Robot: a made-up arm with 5 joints.
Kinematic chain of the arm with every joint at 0, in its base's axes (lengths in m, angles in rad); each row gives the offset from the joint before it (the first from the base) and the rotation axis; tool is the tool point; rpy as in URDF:
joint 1: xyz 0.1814 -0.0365 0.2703 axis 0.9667 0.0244 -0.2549
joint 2: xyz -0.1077 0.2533 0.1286 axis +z
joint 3: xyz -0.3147 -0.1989 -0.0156 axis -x
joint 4: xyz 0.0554 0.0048 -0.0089 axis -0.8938 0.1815 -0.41
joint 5: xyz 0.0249 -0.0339 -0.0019 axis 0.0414 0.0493 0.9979
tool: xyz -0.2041 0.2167 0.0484 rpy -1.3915 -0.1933 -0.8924
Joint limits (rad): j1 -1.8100..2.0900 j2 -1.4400..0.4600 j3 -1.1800..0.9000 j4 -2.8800..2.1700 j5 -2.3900..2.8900
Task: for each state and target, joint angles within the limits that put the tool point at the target. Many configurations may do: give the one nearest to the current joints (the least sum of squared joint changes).
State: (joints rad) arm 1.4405 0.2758 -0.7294 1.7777 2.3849
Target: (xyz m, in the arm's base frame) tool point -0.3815 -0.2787 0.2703
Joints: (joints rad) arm 1.9845 -0.0526 -0.7201 1.6229 2.1072
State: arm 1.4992 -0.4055 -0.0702 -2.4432 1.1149
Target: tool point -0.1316 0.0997 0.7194
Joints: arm 1.9592 -0.3391 -0.1828 -2.4958 0.9791
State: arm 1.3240 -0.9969 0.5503 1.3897 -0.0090
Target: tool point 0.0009 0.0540 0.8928
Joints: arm 1.7578 -1.0035 0.4589 1.3027 0.1442
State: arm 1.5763 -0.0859 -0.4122 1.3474 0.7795
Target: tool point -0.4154 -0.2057 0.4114
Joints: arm 1.7699 0.1427 -0.6220 1.2623 1.2793
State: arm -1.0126 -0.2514 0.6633 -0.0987 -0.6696
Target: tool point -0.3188 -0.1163 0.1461
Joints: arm -1.2554 0.1218 0.8294 -0.1139 -0.3085
